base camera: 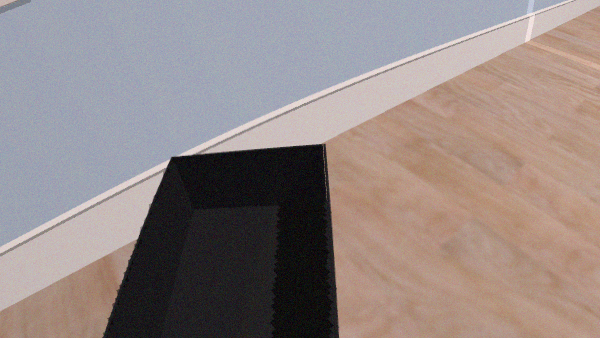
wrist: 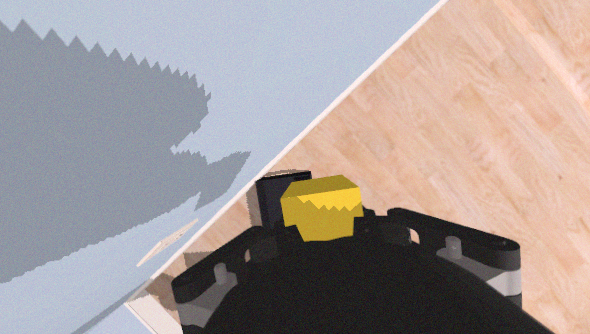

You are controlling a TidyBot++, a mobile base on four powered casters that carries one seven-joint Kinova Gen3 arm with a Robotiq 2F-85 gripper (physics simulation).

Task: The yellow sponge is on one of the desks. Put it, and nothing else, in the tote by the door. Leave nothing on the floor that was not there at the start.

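Frame: origin at the arm's base, x right, y back, z down, level; metres.
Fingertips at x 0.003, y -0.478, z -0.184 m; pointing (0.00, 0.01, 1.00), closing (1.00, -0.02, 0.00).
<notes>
Offsets run from my fingertips to a thing's top centre. Level surfaces: height alone.
The yellow sponge @[dx +0.000, dy +0.018, dz -0.063 m] (wrist: 322, 207) is held between the fingers of my gripper (wrist: 321, 212), which is shut on it, in the wrist view. The black tote @[dx -0.107, dy +0.177, dz +0.480 m] (base camera: 225, 270) (wrist: 270, 200) stands on the floor against the wall. In the base camera view it fills the lower middle, and the part of its inside that shows holds no object; its near end is cut off by the frame. In the wrist view the tote is beyond the sponge and a little left of it, partly hidden by the sponge and the gripper. The sponge and the gripper do not show in the base camera view.
A blue-grey wall (base camera: 150, 75) (wrist: 300, 50) with a pale skirting board (base camera: 280, 122) runs diagonally behind the tote. Wooden floor @[dz +0.580 m] (base camera: 450, 200) (wrist: 475, 125) lies to the right. A pale wall plate @[dx -0.308, dy +0.085, dz +0.123 m] (wrist: 167, 242) is at the lower left of the wrist view, and dark shadows fall on the wall.
</notes>
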